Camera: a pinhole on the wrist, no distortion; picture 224 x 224 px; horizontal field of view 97.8 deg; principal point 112.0 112.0 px. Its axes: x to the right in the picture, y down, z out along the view. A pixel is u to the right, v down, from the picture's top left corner.
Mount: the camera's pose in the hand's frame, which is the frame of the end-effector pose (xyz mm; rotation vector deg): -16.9 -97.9 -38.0 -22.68 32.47 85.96
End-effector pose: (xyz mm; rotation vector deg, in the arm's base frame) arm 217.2 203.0 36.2 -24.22 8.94 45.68
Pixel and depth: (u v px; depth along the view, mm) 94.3 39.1 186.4
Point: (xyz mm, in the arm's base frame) 330.6 331.8 110.0
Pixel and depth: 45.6 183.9 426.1
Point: 67.6 187.8 597.8
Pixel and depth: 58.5 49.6 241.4
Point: 379.7 358.5 209.1
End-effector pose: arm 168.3 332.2 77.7 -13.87 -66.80 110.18
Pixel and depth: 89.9 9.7 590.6
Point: -550.8 515.2 408.6
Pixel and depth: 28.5 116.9 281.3
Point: 60.0 151.8 364.2
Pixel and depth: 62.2 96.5 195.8
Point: 88.3 262.0 237.0
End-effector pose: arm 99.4 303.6 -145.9 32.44 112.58 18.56
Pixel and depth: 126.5 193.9 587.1
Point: 736.5 347.6 157.3
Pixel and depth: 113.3 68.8 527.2
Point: 374.0 608.5 -422.8
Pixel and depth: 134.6 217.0 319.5
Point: 449.4 268.0 85.4
